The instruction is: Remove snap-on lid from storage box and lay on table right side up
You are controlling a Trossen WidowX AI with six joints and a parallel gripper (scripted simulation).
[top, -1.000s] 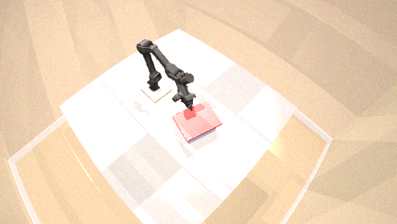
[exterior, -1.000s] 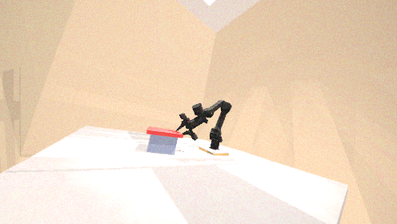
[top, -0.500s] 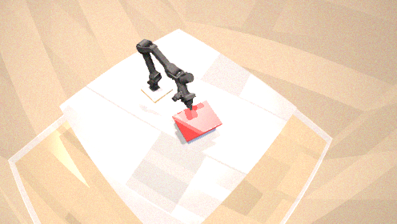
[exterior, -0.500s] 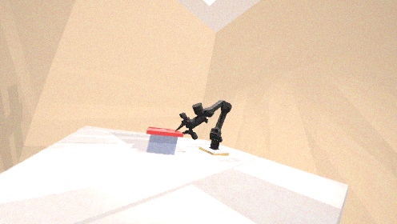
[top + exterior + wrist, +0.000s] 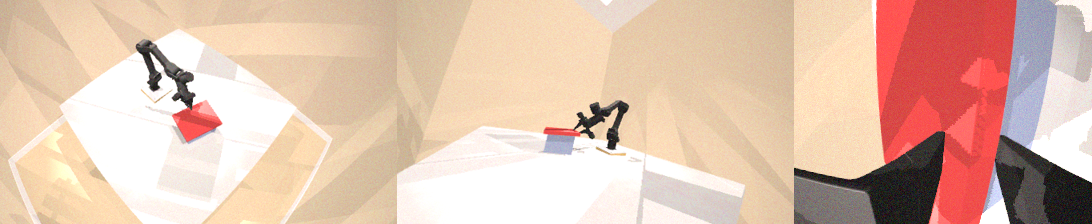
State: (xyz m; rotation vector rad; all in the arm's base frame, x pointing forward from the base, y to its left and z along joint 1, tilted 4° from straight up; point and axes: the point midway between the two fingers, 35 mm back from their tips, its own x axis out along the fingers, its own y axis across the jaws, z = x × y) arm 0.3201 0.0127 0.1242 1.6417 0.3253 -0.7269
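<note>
Right now my gripper tip is 7 cm short of the red lid and 2 cm to the left of it. From my gripper tip the other things lie so: storage box: 7 cm ahead, 6 cm below, 2 cm to the right.
</note>
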